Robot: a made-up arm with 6 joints.
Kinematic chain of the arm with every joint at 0, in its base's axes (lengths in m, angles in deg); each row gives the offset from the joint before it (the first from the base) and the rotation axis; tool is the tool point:
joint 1: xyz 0 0 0.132 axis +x
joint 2: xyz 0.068 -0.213 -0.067 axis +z
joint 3: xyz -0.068 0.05 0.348 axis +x
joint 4: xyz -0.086 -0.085 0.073 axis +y
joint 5: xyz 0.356 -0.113 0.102 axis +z
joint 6: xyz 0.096 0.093 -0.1 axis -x
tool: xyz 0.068 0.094 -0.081
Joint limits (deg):
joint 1: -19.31..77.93
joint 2: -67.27..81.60
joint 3: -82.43..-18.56
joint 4: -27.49..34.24
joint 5: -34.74..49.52
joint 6: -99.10..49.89
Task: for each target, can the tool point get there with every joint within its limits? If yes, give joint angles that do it. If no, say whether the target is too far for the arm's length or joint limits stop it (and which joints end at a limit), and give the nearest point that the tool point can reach.
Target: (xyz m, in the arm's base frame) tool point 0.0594 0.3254 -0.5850
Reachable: no: joint limits stop it (at a limit: joint 1, joint 3, joint 4) | nearest point 0.0614 -0.1176 -0.3915 | short by 0.483 m
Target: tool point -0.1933 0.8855 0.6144
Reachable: no: joint limits stop it (at a limit: joint 1, joint 4, joint 5, joint 6) | nearest point -0.0836 0.4637 0.5396 | short by 0.442 m
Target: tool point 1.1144 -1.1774 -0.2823
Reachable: no: too far | nearest point 0.5297 -0.6766 -0.0991 | short by 0.791 m
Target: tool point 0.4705 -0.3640 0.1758
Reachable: yes | joints 61.02 1.84 -32.32 -1.41 -11.19 -25.45
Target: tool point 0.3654 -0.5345 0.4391
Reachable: yes | joints -0.53 -42.23 -28.64 5.47 -27.82 -20.56
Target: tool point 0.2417 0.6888 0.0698
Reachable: no: joint limits stop it (at a limit: joint 1, joint 3, joint 4) | nearest point 0.1708 0.4151 0.3794 | short by 0.419 m
